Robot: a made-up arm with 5 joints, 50 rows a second.
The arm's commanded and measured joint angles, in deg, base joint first. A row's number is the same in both.
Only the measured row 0 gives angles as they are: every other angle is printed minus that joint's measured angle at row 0.
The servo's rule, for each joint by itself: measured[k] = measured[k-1] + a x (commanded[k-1-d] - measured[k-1]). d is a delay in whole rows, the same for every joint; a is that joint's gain. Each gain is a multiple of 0.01, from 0.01 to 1. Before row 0 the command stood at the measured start. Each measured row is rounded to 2 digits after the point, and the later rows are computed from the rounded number. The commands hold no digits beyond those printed.
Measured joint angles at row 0:
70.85, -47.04, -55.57, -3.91, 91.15
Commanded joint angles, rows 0 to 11:
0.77, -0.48, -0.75, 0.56, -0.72
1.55, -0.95, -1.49, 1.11, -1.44
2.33, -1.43, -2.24, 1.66, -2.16
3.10, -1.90, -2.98, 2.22, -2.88
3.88, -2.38, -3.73, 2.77, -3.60
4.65, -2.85, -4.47, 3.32, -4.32
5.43, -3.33, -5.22, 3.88, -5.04
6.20, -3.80, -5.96, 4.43, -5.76
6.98, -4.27, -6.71, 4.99, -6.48
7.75, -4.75, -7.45, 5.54, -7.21
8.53, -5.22, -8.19, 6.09, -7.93
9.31, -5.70, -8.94, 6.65, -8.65
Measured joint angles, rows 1 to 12:
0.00, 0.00, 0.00, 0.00, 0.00
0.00, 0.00, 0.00, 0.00, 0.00
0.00, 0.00, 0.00, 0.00, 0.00
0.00, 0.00, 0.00, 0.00, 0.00
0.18, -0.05, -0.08, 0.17, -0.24
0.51, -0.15, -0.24, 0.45, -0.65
0.95, -0.29, -0.46, 0.81, -1.16
1.47, -0.47, -0.74, 1.23, -1.74
2.05, -0.68, -1.07, 1.69, -2.37
2.67, -0.92, -1.44, 2.18, -3.03
3.33, -1.19, -1.86, 2.69, -3.71
4.02, -1.48, -2.31, 3.21, -4.41
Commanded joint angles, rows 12 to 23:
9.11, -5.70, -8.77, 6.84, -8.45
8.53, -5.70, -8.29, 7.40, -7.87
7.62, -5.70, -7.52, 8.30, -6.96
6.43, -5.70, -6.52, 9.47, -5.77
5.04, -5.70, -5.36, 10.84, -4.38
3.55, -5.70, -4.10, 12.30, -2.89
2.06, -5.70, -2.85, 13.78, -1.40
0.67, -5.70, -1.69, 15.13, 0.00
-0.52, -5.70, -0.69, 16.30, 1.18
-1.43, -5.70, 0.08, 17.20, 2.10
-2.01, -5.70, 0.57, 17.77, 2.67
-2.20, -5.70, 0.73, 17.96, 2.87
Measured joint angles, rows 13 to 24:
4.73, -1.79, -2.79, 3.74, -5.11
5.45, -2.12, -3.30, 4.28, -5.82
6.19, -2.46, -3.84, 4.82, -6.54
6.94, -2.82, -4.40, 5.37, -7.26
7.46, -3.14, -4.88, 5.81, -7.66
7.72, -3.42, -5.26, 6.29, -7.73
7.70, -3.67, -5.51, 6.89, -7.47
7.40, -3.89, -5.62, 7.66, -6.89
6.83, -4.09, -5.59, 8.61, -6.04
6.04, -4.27, -5.43, 9.72, -4.97
5.08, -4.43, -5.15, 10.94, -3.76
4.02, -4.57, -4.77, 12.20, -2.48

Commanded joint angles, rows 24 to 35:
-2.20, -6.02, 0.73, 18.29, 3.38
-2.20, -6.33, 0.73, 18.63, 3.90
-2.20, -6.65, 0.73, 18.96, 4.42
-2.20, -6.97, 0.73, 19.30, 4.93
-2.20, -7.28, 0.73, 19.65, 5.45
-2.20, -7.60, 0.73, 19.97, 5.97
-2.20, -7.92, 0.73, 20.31, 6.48
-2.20, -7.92, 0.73, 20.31, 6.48
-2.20, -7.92, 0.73, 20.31, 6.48
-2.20, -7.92, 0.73, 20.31, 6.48
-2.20, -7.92, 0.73, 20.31, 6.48
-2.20, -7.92, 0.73, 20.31, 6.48
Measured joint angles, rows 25 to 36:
2.93, -4.69, -4.32, 13.43, -1.24
1.88, -4.80, -3.84, 14.56, -0.10
0.95, -4.90, -3.35, 15.52, 0.84
0.19, -4.99, -2.90, 16.25, 1.53
-0.38, -5.10, -2.50, 16.86, 2.16
-0.82, -5.24, -2.14, 17.39, 2.75
-1.15, -5.40, -1.82, 17.86, 3.32
-1.40, -5.57, -1.54, 18.29, 3.87
-1.59, -5.76, -1.29, 18.70, 4.41
-1.74, -5.96, -1.07, 19.08, 4.94
-1.85, -6.18, -0.87, 19.45, 5.46
-1.93, -6.37, -0.69, 19.71, 5.81

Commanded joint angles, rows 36 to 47:
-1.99, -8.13, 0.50, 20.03, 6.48
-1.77, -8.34, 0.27, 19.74, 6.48
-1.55, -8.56, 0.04, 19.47, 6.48
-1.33, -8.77, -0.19, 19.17, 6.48
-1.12, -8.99, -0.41, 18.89, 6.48
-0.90, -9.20, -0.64, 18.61, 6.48
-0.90, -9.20, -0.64, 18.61, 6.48
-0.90, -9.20, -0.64, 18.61, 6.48
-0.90, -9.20, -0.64, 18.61, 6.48
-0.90, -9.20, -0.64, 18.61, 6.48
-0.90, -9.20, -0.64, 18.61, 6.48
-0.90, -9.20, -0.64, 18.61, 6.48
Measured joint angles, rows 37 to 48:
-1.99, -6.54, -0.53, 19.89, 6.04
-2.04, -6.69, -0.39, 20.02, 6.19
-2.08, -6.83, -0.27, 20.11, 6.29
-2.11, -6.95, -0.16, 20.17, 6.35
-2.08, -7.08, -0.09, 20.13, 6.39
-2.01, -7.22, -0.05, 20.01, 6.42
-1.90, -7.37, -0.04, 19.85, 6.44
-1.76, -7.52, -0.06, 19.65, 6.45
-1.61, -7.68, -0.10, 19.42, 6.46
-1.44, -7.85, -0.16, 19.18, 6.47
-1.31, -8.00, -0.21, 19.01, 6.47
-1.21, -8.13, -0.26, 18.89, 6.47

